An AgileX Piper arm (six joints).
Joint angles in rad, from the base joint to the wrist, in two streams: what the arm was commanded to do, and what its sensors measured. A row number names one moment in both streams.
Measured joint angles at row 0:
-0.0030, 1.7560, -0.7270, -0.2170, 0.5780, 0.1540
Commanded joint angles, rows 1 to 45:
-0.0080, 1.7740, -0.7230, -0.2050, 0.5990, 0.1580
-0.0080, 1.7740, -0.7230, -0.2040, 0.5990, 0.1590
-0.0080, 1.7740, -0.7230, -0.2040, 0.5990, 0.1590
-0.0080, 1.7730, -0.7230, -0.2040, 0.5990, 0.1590
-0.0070, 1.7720, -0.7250, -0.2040, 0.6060, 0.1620
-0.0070, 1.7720, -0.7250, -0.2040, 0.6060, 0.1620
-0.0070, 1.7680, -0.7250, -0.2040, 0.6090, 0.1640
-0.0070, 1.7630, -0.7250, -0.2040, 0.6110, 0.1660
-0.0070, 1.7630, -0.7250, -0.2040, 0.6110, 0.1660
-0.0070, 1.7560, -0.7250, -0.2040, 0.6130, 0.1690
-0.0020, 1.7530, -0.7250, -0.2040, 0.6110, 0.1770
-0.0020, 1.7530, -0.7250, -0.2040, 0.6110, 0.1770
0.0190, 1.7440, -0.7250, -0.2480, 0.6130, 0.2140
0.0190, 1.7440, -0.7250, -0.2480, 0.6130, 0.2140
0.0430, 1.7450, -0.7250, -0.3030, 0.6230, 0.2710
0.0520, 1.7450, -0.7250, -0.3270, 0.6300, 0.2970
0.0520, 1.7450, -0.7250, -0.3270, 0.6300, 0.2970
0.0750, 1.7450, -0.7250, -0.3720, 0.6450, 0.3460
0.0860, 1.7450, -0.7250, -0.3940, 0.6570, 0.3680
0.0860, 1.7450, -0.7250, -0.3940, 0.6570, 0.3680
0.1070, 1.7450, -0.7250, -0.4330, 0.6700, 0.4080
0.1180, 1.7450, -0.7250, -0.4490, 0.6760, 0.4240
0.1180, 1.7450, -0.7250, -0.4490, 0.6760, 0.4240
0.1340, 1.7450, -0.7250, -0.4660, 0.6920, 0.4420
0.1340, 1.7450, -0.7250, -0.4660, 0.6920, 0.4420
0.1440, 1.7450, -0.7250, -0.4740, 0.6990, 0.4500
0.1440, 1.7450, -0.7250, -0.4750, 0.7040, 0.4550
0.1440, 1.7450, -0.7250, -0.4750, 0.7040, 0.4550
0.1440, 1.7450, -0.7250, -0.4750, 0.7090, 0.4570
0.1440, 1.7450, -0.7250, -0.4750, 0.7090, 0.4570
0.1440, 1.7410, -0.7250, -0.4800, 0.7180, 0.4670
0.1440, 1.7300, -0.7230, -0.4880, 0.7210, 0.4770
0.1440, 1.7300, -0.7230, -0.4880, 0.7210, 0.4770
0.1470, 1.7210, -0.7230, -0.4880, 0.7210, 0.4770
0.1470, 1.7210, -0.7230, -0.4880, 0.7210, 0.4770
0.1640, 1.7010, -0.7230, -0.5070, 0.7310, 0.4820
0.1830, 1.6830, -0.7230, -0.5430, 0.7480, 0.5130
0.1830, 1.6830, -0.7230, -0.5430, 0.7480, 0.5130
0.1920, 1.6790, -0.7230, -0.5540, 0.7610, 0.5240
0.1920, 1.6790, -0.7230, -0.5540, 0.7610, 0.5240
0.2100, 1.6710, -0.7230, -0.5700, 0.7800, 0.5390
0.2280, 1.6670, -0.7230, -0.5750, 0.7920, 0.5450
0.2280, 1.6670, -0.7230, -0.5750, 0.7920, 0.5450
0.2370, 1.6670, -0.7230, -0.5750, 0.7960, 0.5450
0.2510, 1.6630, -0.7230, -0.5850, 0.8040, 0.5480
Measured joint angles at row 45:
0.2330, 1.6780, -0.7280, -0.5310, 0.7620, 0.5270
